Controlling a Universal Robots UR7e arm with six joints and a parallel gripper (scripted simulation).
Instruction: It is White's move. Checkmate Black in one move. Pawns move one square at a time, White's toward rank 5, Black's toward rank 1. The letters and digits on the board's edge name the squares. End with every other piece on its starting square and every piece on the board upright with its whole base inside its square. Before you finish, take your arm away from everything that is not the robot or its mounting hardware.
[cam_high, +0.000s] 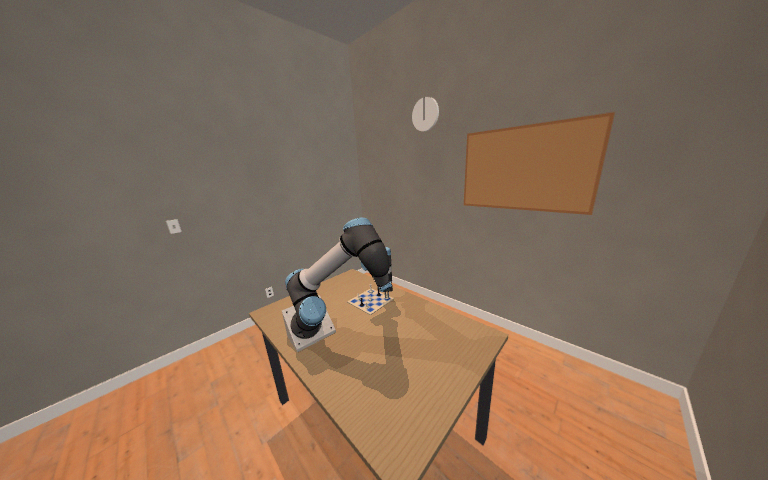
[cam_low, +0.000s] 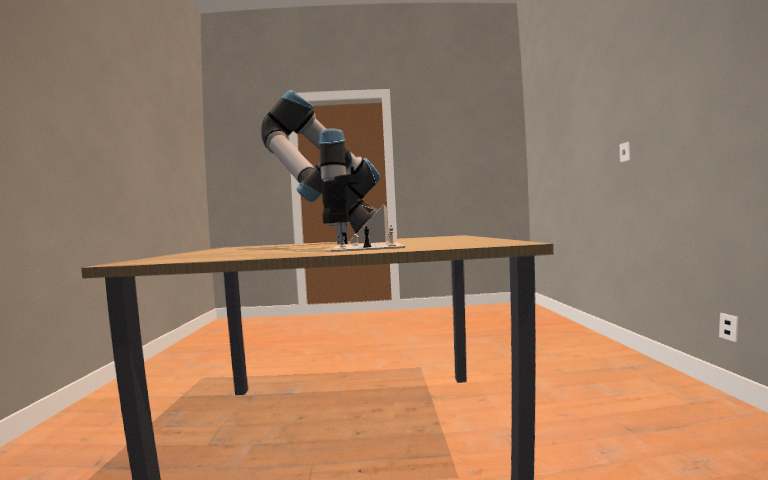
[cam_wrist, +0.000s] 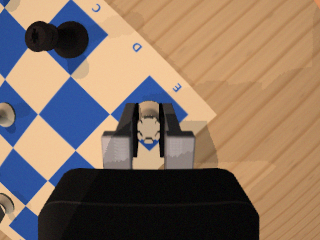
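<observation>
My gripper is now 1 cm above the white chess piece. Round my hand: chessboard (9 cm behind, 6 cm to the left, 3 cm below); white pawn (9 cm behind, 6 cm to the left, 2 cm below); black chess piece (1 cm behind, 7 cm to the left).
</observation>
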